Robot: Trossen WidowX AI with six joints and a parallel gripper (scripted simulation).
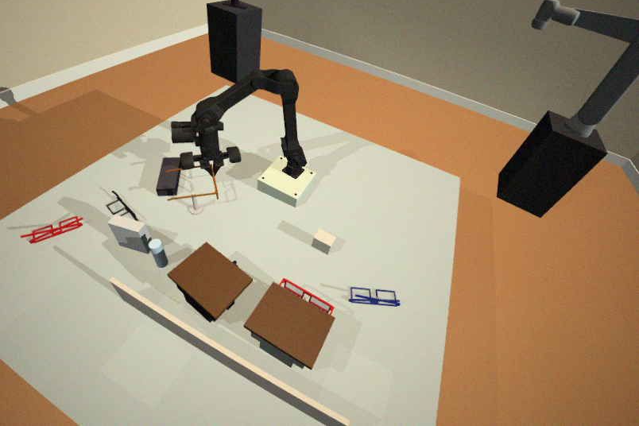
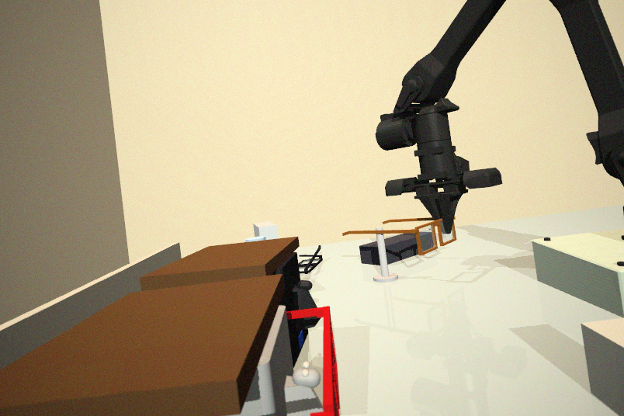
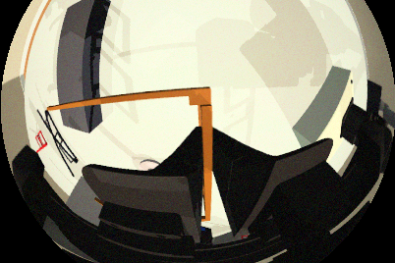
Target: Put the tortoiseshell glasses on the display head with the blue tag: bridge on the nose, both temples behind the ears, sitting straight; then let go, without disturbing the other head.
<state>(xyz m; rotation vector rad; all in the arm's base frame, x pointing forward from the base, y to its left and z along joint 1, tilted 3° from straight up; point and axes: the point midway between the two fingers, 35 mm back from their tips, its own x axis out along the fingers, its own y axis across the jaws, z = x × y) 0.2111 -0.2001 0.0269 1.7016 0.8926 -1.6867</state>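
Right now the white peg stand is 11 cm ahead of my gripper tip, 3 cm to the left of it and 3 cm below it. Also, from my gripper tip: small cube (2 cm behind, 44 cm to the left, 3 cm below); then low wall (40 cm ahead, 40 cm to the left); then dark case (7 cm ahead, 14 cm to the right, 4 cm below).
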